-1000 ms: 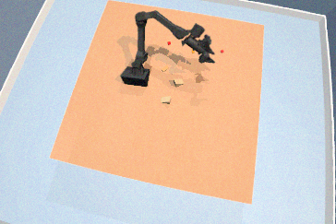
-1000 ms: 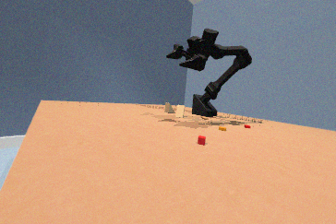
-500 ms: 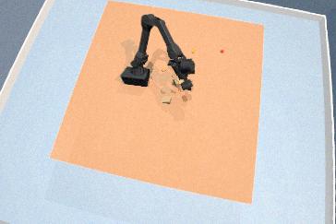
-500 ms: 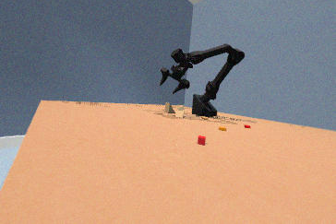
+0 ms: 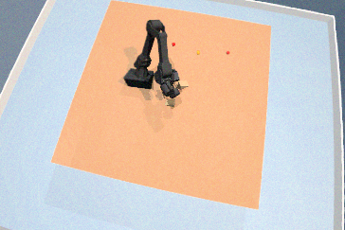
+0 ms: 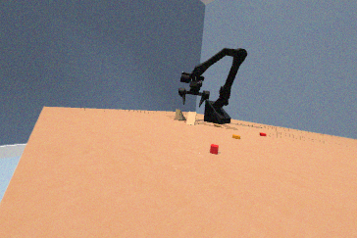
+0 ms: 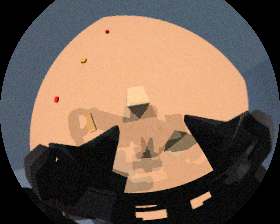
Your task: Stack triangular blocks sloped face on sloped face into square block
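The pale triangular block lies 8 cm below my gripper tip, 4 cm to the left of it and 4 cm ahead of it. From my gripper tip the other things lie so: red cube: 34 cm ahead, 33 cm to the left, 9 cm below; then tan piece: 14 cm to the left, 9 cm below, 6 cm behind; then orange piece: 31 cm to the left, 13 cm ahead, 9 cm below.
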